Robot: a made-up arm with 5 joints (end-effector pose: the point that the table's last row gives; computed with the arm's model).
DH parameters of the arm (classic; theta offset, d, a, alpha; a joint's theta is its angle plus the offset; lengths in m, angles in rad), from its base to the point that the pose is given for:
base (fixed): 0.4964 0 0.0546 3.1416
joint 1: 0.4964 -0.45 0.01 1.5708
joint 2: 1.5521 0 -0.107 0
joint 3: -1.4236 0 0.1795 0
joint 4: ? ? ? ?
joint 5: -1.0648 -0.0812 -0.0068 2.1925
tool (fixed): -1.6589 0.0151 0 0
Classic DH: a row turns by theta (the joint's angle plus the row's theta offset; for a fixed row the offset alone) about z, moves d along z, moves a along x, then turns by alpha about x.
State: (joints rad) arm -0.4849 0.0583 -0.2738 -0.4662 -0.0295
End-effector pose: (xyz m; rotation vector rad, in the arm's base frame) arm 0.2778 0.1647 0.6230 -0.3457 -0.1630 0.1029
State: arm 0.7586 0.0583 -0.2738 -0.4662 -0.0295
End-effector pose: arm 0.2532 -0.1470 0.6230 -0.3967 0.0727 -1.1248
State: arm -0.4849 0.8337 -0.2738 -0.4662 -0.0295
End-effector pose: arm 0.3197 0.1868 0.3930 -0.6502 0.5413 0.2460
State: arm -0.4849 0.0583 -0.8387 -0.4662 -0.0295
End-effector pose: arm 0.2116 0.1298 0.7486 -0.1023 -0.6648 -0.0077
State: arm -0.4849 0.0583 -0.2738 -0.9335 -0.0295
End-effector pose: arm 0.2506 0.1503 0.6514 -0.1456 -0.5788 0.0118
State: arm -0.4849 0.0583 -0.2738 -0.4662 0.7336
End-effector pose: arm 0.2753 0.1744 0.6202 -0.9130 -0.3223 -0.3874
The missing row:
joint 4: 1.4423 0.016 0.022 -1.5708
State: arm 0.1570 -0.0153 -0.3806 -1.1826 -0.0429
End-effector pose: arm 0.2349 0.0120 0.6944 -0.2532 -0.9416 -0.6542
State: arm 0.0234 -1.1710 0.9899 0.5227 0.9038
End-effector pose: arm 0.2189 0.0490 0.4565 -1.4717 0.7484 -0.2884
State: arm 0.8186 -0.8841 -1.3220 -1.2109 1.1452
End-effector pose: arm -0.1032 0.2298 0.6643 -0.1666 2.0790 1.8219
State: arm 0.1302 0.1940 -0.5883 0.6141 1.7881
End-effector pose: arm 0.3337 0.0185 0.5585 -2.3004 0.4829 -0.5735
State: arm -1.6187 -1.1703 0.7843 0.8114 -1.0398
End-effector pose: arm 0.0364 0.1857 0.4849 -0.4452 1.2011 1.3937
